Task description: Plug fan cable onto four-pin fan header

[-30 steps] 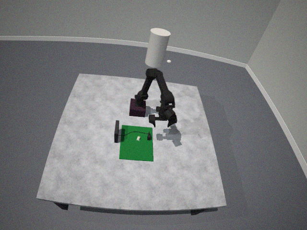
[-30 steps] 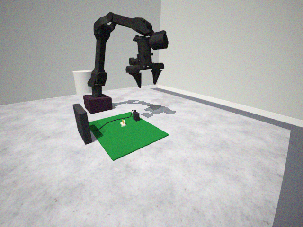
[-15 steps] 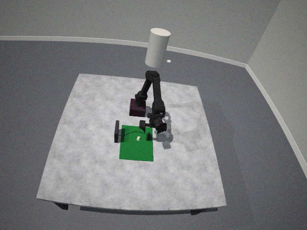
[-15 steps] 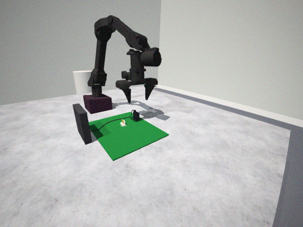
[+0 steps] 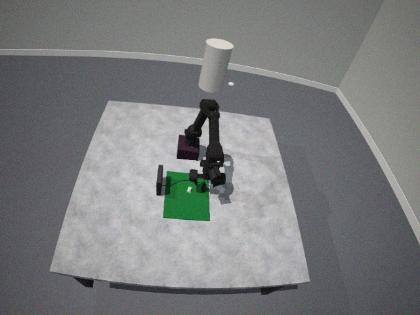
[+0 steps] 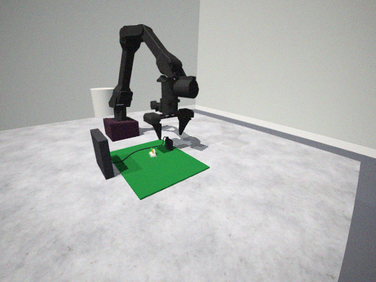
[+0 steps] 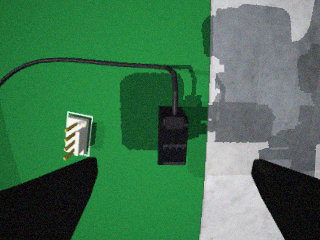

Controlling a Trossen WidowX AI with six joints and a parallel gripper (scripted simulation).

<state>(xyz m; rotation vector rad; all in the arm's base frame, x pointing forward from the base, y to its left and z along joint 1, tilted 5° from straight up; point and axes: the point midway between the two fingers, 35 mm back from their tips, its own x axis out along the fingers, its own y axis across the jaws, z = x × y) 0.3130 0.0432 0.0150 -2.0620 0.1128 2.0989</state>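
Right now the black plug is 30 mm below my gripper tip and 10 mm behind it. Also, from my gripper tip: green board: 100 mm to the right, 70 mm below, 20 mm ahead; dark flat fan: 240 mm to the right, 40 mm behind; white four-pin header: 80 mm to the right, 60 mm below, 10 mm behind.
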